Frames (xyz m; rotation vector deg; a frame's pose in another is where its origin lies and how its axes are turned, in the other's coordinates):
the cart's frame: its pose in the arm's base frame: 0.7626 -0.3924 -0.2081 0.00 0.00 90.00
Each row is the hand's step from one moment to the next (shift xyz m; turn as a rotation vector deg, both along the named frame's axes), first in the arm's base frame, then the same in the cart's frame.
Working: the arm's base frame: its pose in the cart's frame: 0.3924 0.7626 0.2081 0.00 0.00 -90.00

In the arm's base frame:
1: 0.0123 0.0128 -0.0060 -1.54 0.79 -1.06
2: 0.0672 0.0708 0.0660 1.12 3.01 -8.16
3: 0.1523 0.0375 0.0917 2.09 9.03 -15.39
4: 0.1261 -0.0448 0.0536 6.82 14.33 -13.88
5: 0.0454 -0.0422 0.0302 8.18 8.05 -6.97
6: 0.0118 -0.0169 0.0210 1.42 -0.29 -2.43
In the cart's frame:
1: 0.0128 -0.0123 -0.0060 0.79 1.54 -1.06
2: 0.0708 -0.0672 0.0660 3.01 -1.12 -8.16
3: 0.0375 -0.1523 0.0917 9.03 -2.09 -15.39
4: -0.0448 -0.1261 0.0536 14.33 -6.82 -13.88
5: -0.0422 -0.0454 0.0302 8.05 -8.18 -6.97
6: -0.0169 -0.0118 0.0210 -0.29 -1.42 -2.43

